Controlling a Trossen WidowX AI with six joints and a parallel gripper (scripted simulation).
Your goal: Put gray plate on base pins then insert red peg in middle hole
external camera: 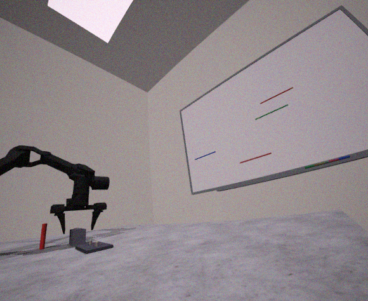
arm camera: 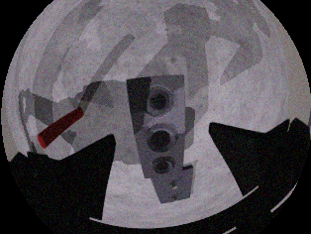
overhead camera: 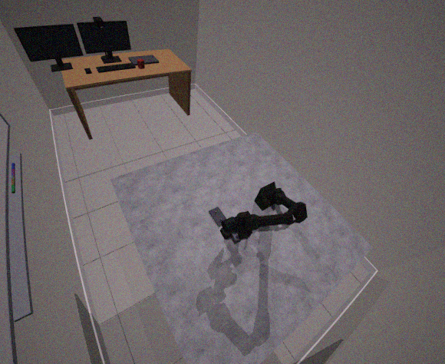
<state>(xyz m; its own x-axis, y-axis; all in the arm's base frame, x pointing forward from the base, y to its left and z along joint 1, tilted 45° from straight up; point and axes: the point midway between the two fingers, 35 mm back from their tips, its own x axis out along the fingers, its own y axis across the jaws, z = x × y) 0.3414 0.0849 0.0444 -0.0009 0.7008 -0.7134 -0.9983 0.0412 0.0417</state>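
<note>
The gray plate lies right at my gripper tip. The rest, counted from my gripper tip: dark base (10 mm ahead, 150 mm to the right, 30 mm below); red peg (100 mm behind, 30 mm to the left).
</note>
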